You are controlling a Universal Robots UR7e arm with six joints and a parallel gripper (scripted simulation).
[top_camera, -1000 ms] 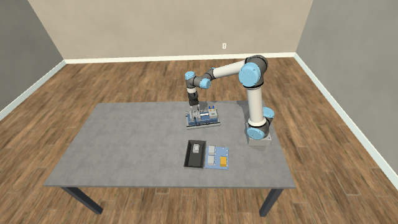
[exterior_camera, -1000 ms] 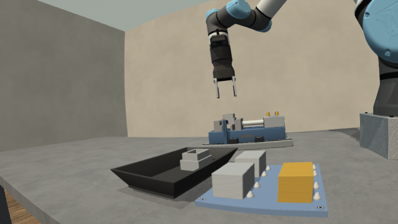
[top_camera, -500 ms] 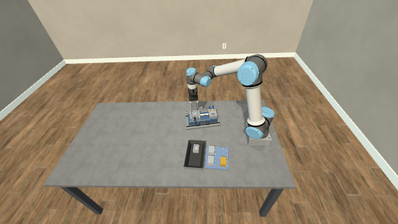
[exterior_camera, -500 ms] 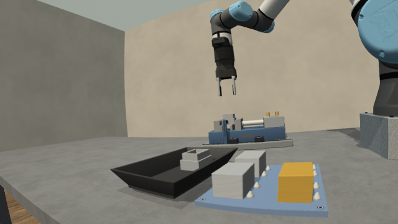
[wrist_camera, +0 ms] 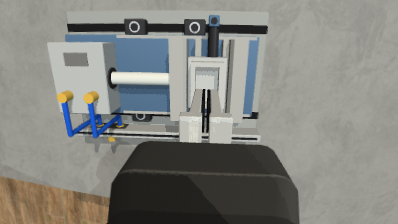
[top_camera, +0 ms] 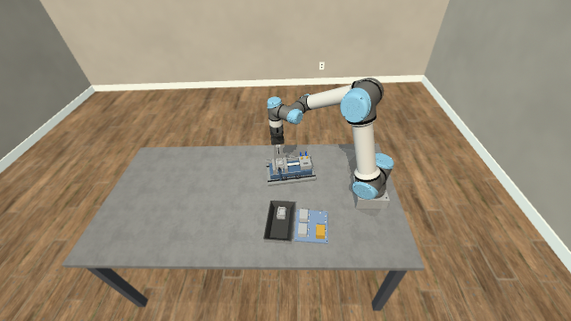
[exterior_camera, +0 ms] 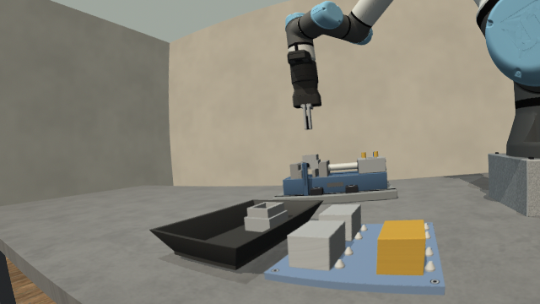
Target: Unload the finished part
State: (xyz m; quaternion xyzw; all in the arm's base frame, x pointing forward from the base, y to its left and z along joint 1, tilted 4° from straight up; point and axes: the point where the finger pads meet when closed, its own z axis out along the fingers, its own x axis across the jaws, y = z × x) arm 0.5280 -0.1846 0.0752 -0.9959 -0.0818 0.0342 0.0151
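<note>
Now: the screw rod 120 mm below my hand, 80 mm behind it and 10 mm to the right of it. The rest, counted from my hand: grey cylinder body (160 mm behind, 120 mm below, 30 mm to the right); then blue fixture plate (380 mm to the left, 200 mm below, 190 mm behind); then blue vise (160 mm below, 60 mm behind, 10 mm to the right).
</note>
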